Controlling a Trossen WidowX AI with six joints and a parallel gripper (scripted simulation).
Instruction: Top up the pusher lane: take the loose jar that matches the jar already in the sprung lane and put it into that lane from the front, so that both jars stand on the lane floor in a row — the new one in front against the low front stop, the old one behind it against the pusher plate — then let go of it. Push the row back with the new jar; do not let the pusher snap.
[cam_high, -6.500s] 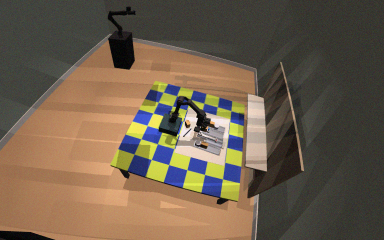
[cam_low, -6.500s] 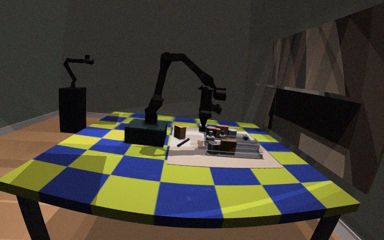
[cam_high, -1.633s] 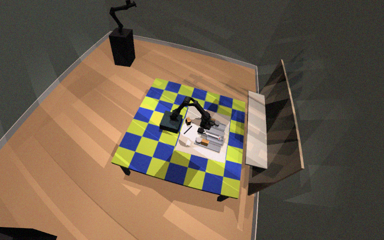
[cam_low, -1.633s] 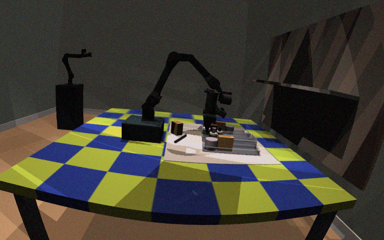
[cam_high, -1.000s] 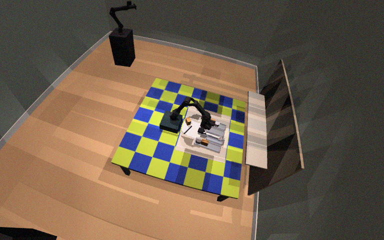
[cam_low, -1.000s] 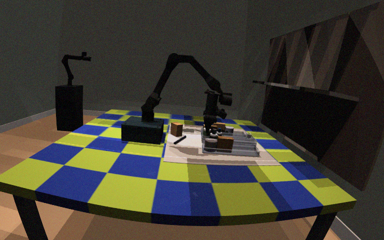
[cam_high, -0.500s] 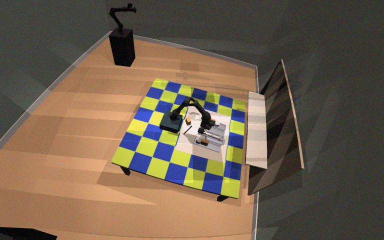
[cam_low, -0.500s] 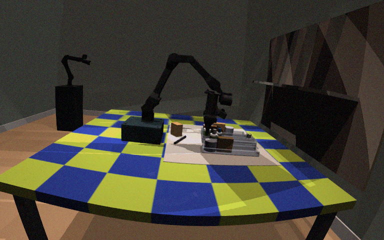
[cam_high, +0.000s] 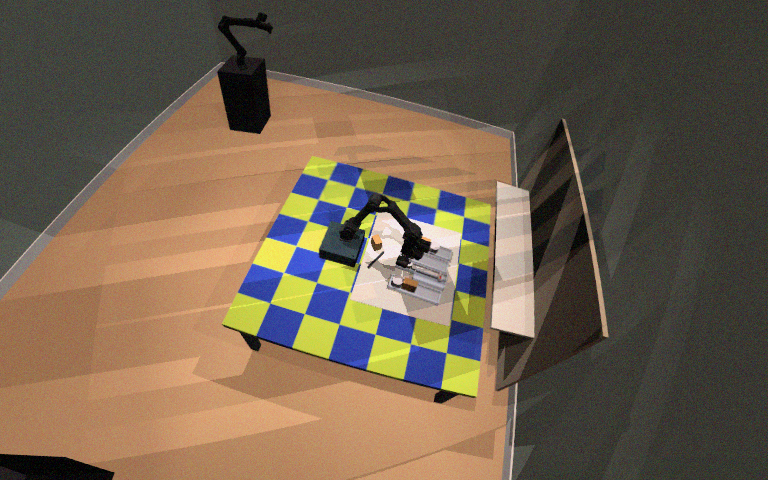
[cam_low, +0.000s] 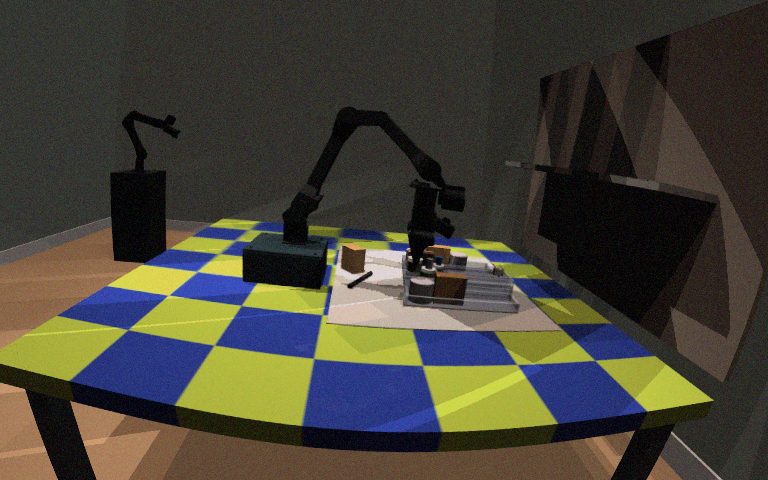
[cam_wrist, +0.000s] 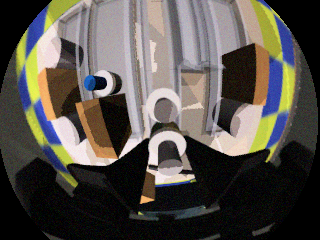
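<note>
My gripper tip is now 140 mm past the black pen and 50 mm above it.
</note>
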